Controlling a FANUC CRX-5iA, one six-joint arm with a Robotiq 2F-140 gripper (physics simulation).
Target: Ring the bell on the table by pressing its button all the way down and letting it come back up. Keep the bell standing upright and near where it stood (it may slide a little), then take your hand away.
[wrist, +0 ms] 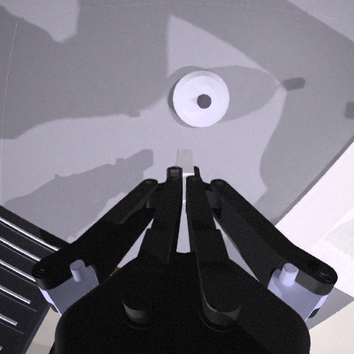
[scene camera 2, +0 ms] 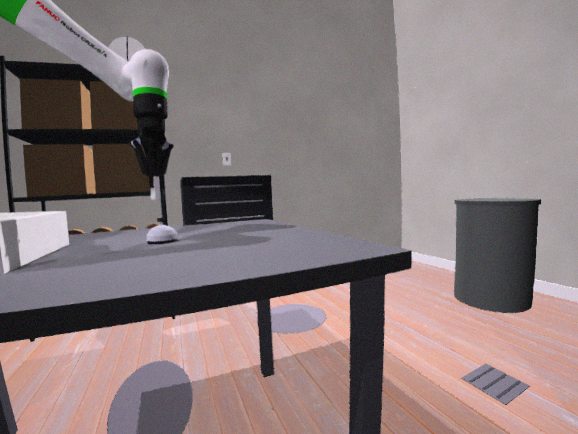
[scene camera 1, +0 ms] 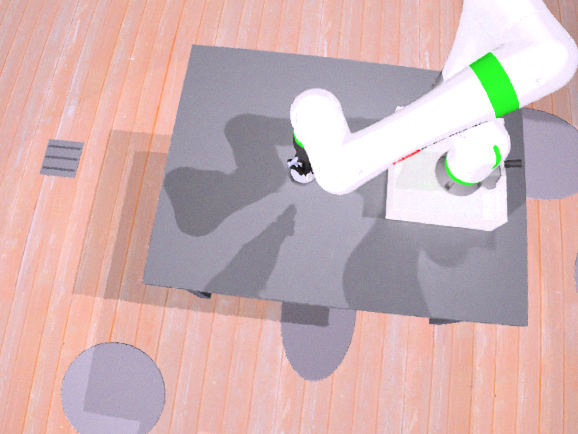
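Seen in the pictures: gripper, fingertip midpoint: (scene camera 2: 156, 199) (scene camera 1: 307, 177); arm's base, origin of the base link: (scene camera 1: 458, 173).
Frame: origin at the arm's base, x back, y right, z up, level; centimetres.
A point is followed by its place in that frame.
The bell (scene camera 2: 161, 235) @[x -45.7, y 10.0, z -8.2 cm] (wrist: 192, 112) is a low white dome, upright on the grey table (scene camera 1: 220, 75) @[x -73.2, y 43.0, z -10.4 cm] (scene camera 2: 300, 257) @[x -64.9, y 46.1, z -10.4 cm]. Its small dark button (wrist: 204, 101) stands up from the dome's top in the wrist view. In scene camera 1 the arm and gripper hide much of the bell (scene camera 1: 302, 179) @[x -47.0, y 2.5, z -7.8 cm], and part of its pale rim shows. My gripper (scene camera 2: 155, 196) @[x -46.1, y -0.3, z 1.4 cm] (wrist: 184, 160) points down, shut and empty, with its pale fingertips together. In scene camera 2 the tips are above the bell with a visible gap between them. In the wrist view the bell lies just beyond the tips.
A white box-shaped base (scene camera 1: 440, 223) @[x -4.7, y -13.2, z -8.9 cm] (scene camera 2: 42, 232) @[x -18.9, y 6.1, z -4.9 cm] stands on the table beside the arm's mount. The arm (scene camera 1: 380, 145) @[x -35.0, y -11.7, z 47.7 cm] (scene camera 2: 80, 45) @[x -28.2, y -3.8, z 45.3 cm] reaches over it. A black drawer unit (scene camera 2: 227, 200), a shelf rack (scene camera 2: 75, 136) with boxes and a dark bin (scene camera 2: 495, 255) stand off the table.
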